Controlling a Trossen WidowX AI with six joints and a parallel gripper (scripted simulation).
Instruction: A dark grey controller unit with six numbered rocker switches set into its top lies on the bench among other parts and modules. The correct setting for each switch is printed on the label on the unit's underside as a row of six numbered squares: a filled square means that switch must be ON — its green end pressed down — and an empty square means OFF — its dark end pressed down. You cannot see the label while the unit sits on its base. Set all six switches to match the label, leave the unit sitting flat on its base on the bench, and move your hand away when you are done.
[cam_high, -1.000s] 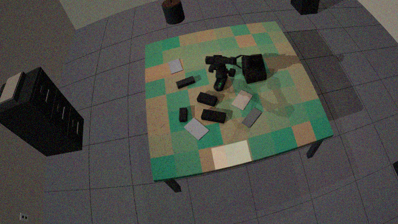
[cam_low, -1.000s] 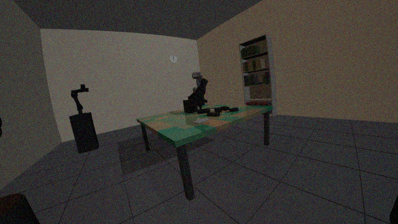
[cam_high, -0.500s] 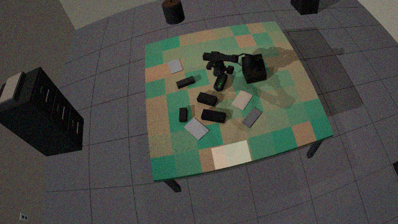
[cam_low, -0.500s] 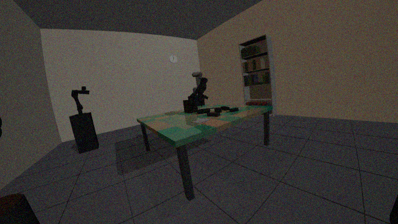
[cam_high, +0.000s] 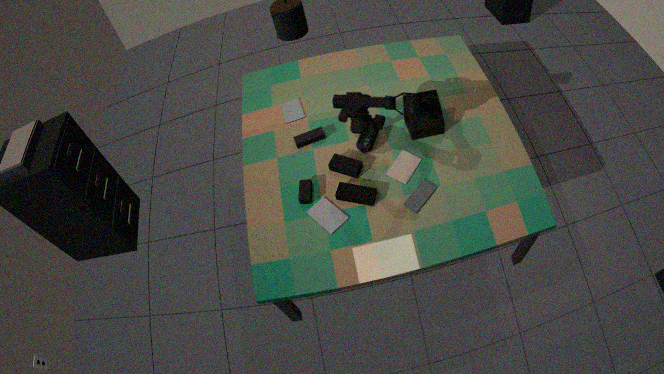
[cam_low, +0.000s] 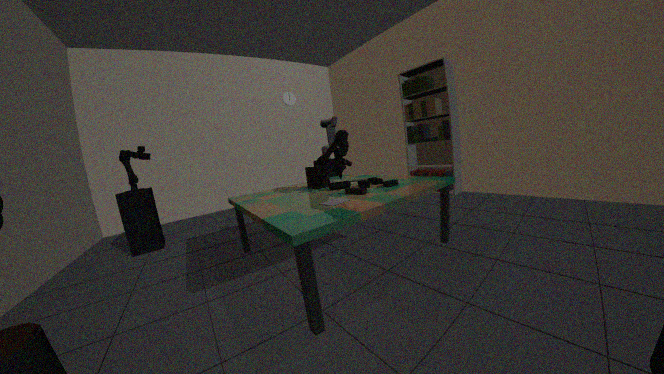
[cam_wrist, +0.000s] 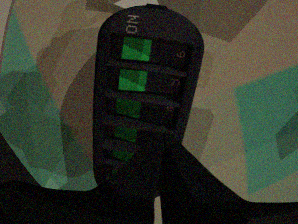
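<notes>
Right now my gripper tip is 11 cm to the right of the module, 11 cm short of it and 6 cm above it.
</notes>
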